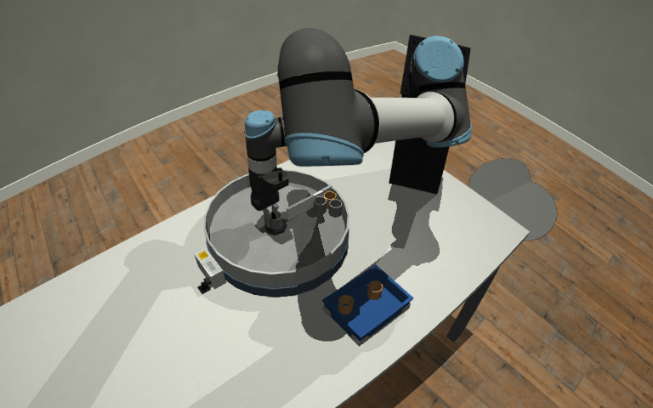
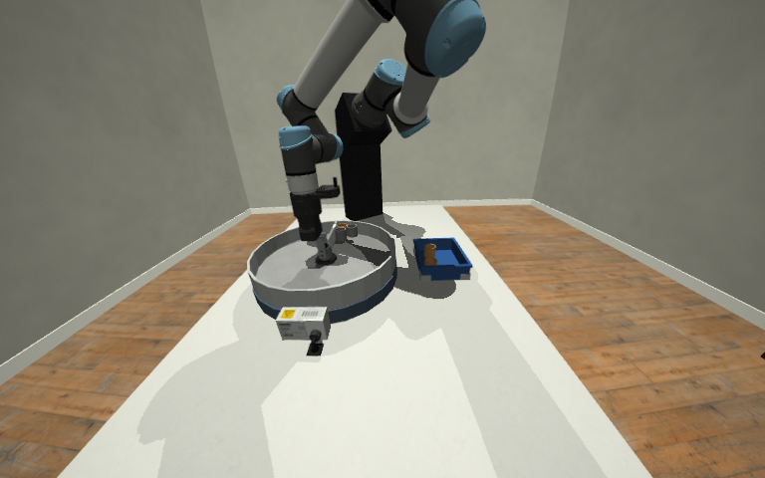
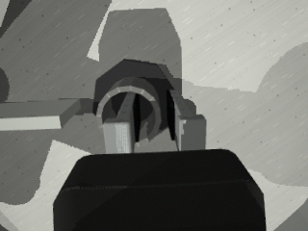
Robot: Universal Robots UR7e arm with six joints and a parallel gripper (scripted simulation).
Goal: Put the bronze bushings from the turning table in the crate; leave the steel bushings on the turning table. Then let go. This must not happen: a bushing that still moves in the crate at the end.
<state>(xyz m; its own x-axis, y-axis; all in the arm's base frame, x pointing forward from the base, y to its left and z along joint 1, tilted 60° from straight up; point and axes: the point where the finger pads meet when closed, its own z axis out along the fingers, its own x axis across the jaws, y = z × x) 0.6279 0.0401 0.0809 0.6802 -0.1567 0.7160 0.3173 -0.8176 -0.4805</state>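
My gripper is now 10 mm past the round turning table, 10 mm to the left of it and 40 mm above it. Round my hand: blue crate: 200 mm behind, 300 mm to the left, 70 mm below.
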